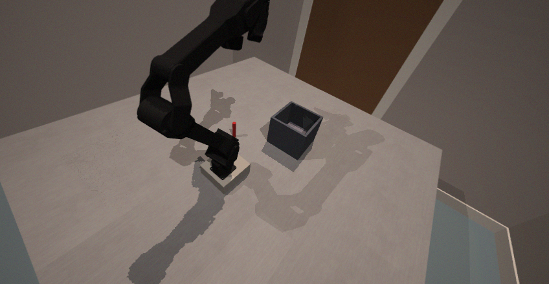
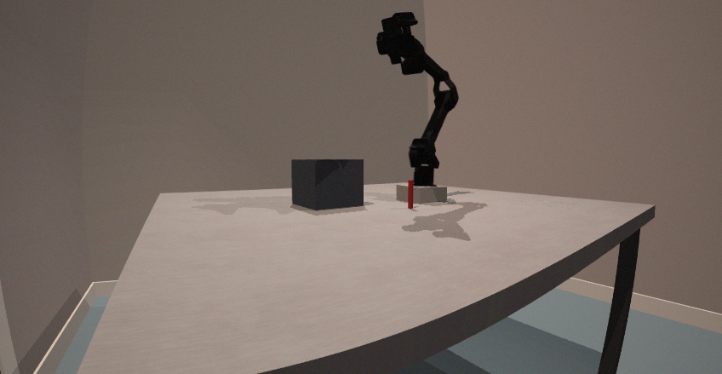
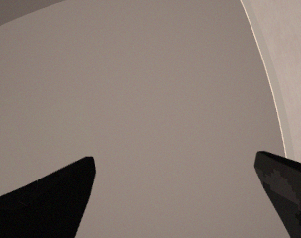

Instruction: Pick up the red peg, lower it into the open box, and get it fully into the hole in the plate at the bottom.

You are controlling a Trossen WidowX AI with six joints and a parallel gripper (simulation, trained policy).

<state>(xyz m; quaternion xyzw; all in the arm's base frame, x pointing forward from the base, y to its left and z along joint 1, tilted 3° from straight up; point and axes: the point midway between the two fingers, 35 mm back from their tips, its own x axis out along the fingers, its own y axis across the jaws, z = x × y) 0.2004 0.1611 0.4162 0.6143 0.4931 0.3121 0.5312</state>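
The red peg lies 30 mm behind my gripper tip, 80 mm to the right of it and 430 mm below it. Also, from my gripper tip: plate 130 mm ahead, 270 mm to the right, 420 mm below.
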